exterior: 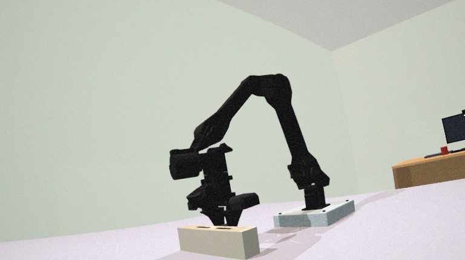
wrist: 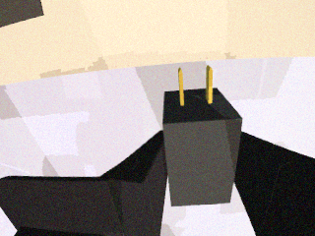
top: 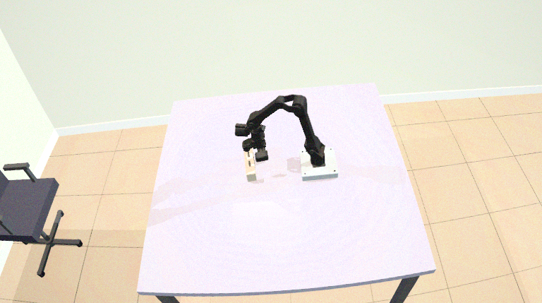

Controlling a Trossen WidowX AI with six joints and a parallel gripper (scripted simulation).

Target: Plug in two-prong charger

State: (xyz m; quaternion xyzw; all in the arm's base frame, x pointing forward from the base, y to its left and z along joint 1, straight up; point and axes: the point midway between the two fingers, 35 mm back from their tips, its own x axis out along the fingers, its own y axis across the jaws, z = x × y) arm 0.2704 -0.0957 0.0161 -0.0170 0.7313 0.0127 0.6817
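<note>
My gripper tip is now 20 mm short of the dark grey two-prong charger and 10 mm below it.
</note>
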